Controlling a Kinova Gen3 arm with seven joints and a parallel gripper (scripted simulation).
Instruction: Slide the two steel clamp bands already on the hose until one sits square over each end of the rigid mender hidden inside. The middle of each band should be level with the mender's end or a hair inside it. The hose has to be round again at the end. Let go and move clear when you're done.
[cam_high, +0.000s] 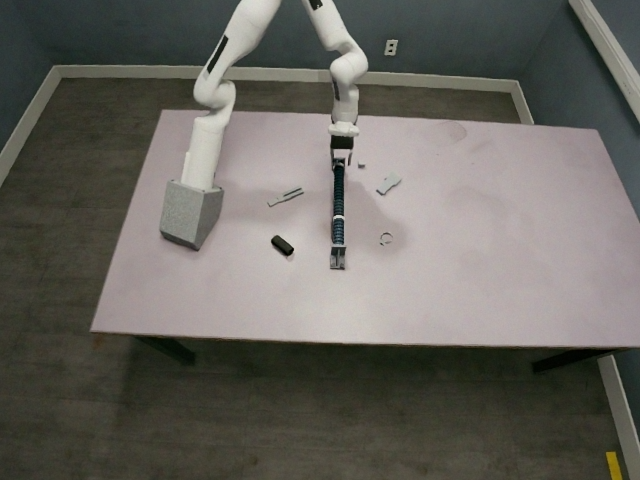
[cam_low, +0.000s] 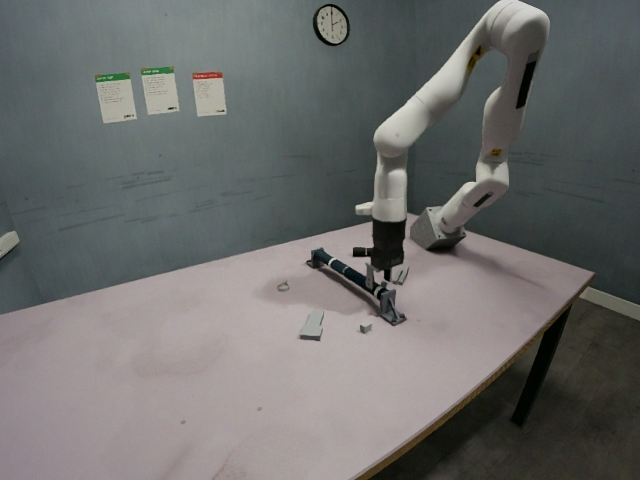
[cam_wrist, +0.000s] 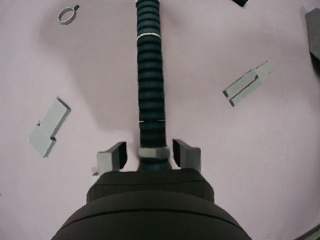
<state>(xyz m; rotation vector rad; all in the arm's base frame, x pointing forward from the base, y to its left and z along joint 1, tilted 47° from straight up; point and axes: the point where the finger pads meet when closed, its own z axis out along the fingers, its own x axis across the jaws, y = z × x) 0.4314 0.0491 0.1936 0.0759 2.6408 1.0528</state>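
Right now my hand is 80 mm short of the grey block, 60 mm to the right of it and 80 mm above it.
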